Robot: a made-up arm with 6 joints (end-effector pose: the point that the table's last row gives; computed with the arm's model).
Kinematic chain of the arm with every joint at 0, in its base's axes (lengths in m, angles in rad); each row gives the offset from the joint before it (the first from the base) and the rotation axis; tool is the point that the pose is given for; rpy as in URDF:
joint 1: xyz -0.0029 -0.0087 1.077 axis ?
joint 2: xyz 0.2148 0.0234 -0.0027 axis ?
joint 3: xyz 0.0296 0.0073 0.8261 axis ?
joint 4: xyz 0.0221 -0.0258 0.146 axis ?
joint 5: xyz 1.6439 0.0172 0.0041 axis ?
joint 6: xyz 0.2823 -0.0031 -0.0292 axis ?
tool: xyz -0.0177 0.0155 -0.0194 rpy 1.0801 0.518 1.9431
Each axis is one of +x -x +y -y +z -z.
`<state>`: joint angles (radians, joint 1 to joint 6).
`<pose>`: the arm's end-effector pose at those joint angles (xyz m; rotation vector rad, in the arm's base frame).
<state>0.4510 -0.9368 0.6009 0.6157 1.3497 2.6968</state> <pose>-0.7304 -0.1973 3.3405 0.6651 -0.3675 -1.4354</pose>
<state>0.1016 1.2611 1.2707 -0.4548 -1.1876 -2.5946</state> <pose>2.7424 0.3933 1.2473 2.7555 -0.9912 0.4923</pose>
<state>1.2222 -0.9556 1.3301 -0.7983 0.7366 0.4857</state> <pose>-0.5671 -1.8064 2.8390 0.0015 -2.1334 1.5671</pose>
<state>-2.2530 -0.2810 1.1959 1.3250 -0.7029 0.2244</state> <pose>-0.2221 0.0214 3.7094 0.9771 0.3991 -2.2549</pose>
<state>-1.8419 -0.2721 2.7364 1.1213 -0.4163 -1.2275</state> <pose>0.4121 1.8160 2.0715 -1.7938 0.0630 -0.5992</pose>
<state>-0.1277 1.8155 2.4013 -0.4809 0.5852 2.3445</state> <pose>2.4217 -0.3842 2.1087 -0.3336 1.1426 -0.7334</pose>
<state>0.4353 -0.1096 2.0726 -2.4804 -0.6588 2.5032</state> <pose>-1.0901 -0.3811 3.2627 -1.4768 -1.1126 0.7070</pose>
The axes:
joint 1: +z
joint 2: +y
joint 3: -y
joint 4: -x
joint 5: -y
joint 6: -x

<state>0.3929 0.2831 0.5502 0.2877 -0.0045 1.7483</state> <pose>2.1329 0.8621 2.4764 -1.3295 1.5540 -0.2204</pose>
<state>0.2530 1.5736 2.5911 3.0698 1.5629 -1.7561</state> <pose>1.9625 0.4932 2.4052 -1.0399 2.3399 0.7115</pose>
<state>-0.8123 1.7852 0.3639 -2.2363 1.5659 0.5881</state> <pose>0.7103 -1.0758 -0.8335 1.6652 0.1194 -1.2757</pose>
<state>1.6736 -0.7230 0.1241 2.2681 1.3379 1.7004</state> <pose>-0.2935 0.8347 3.0314 -0.8488 -1.2611 -1.0444</pose>
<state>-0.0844 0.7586 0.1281 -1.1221 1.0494 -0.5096</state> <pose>2.4182 -0.3863 0.7939 0.8776 -0.3590 1.1686</pose>
